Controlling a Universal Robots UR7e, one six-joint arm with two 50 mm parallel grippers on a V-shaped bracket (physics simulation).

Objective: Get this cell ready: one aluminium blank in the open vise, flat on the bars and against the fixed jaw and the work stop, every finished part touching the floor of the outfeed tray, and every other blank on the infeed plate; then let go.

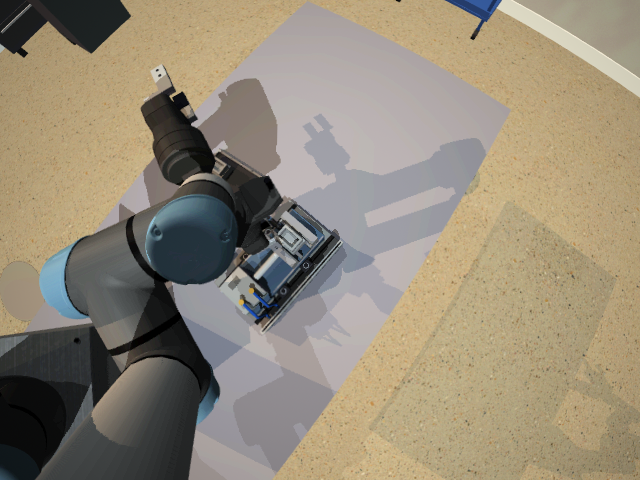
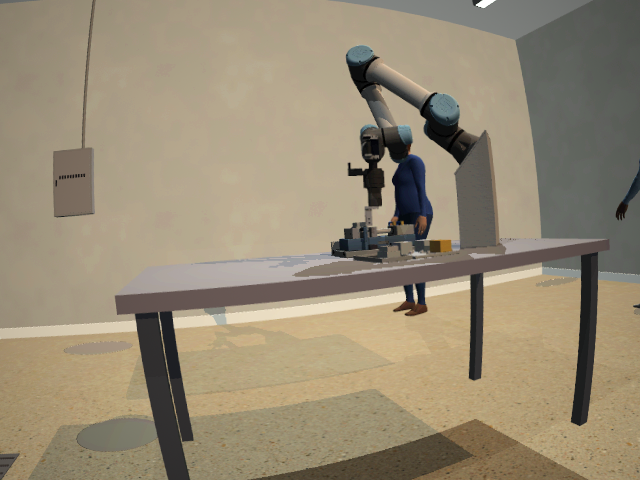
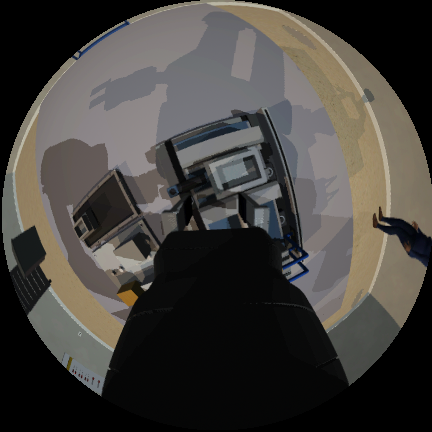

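Pixels of known places: hand at its tool point: [image 1: 269, 235] [image 2: 368, 220] [image 3: 214, 207]; arm's base at its link origin: [image 1: 0, 431] [image 2: 474, 155].
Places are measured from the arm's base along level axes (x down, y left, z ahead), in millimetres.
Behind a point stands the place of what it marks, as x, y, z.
The vise [image 1: 306, 264] @[319, -267, 411] stands on the table, with pale jaws and blue parts. A pale part with a rectangular pocket [image 1: 290, 238] @[256, -215, 448] [image 3: 237, 171] @[256, -214, 446] sits in it, beside the long pale jaw [image 3: 222, 148]. My downward gripper [image 3: 216, 212] @[236, -172, 434] is open, low over the vise; the space between its fingers shows vise parts and no held part. The second gripper [image 1: 175, 93] on the bracket points sideways. A small pocketed part [image 3: 86, 223] @[322, 57, 555] lies in the dark outfeed tray [image 3: 129, 194] @[355, -54, 527]. Grey blanks [image 2: 389, 251] [image 3: 131, 245] are on the pale infeed plate. Seating on the bars is too small to tell.
An orange block [image 2: 440, 245] @[328, 142, 400] [image 3: 129, 294] @[313, 104, 382] stands by the infeed plate. Blue bent handles [image 1: 253, 308] @[278, -200, 266] [image 3: 300, 265] @[267, -221, 260] and hoses stick out at one end of the vise. The tray and plate stand close beside the vise. A person in blue [image 2: 410, 186] stands beyond the table.
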